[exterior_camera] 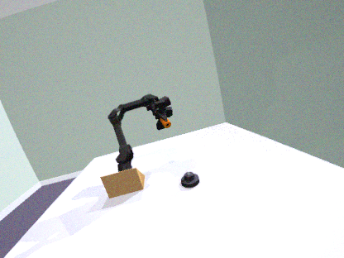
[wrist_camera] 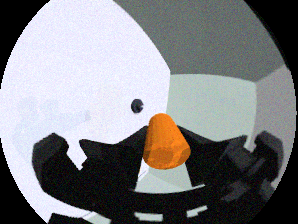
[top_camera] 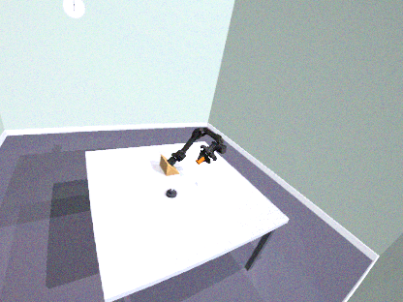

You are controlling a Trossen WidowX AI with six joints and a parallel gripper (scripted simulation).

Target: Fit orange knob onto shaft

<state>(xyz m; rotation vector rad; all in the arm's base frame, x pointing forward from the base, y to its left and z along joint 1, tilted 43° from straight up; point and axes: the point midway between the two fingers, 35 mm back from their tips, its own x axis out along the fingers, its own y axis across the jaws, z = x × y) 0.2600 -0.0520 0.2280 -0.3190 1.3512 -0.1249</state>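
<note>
Now: gripper tip 10 mm past the orange knob, 30 mm to the right of it and 20 mm below it. From my gripper tip the other things lie so: round dark pedestal: 20 mm ahead, 200 mm to the right, 220 mm below.
</note>
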